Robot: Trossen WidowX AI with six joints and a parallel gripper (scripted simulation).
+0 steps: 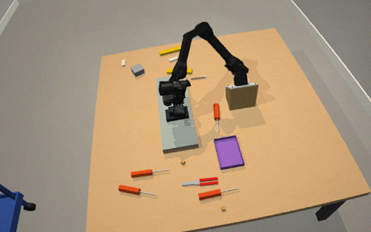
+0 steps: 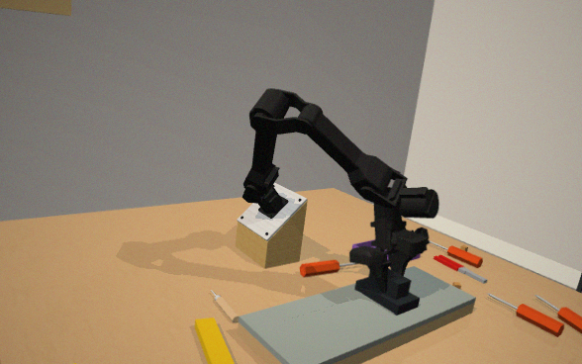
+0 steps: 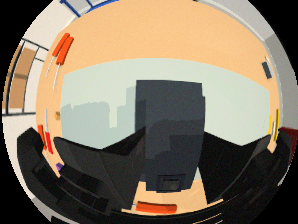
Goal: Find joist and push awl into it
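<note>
The purple tray is 24 cm behind my gripper tip, 26 cm to the left of it and 5 cm below it. Also, from my gripper tip: awl (19 cm behind, 30 cm to the right, 6 cm below); then stud finder (2 cm behind, 2 cm above); then grey cube (22 cm ahead, 45 cm to the right, 5 cm below).
</note>
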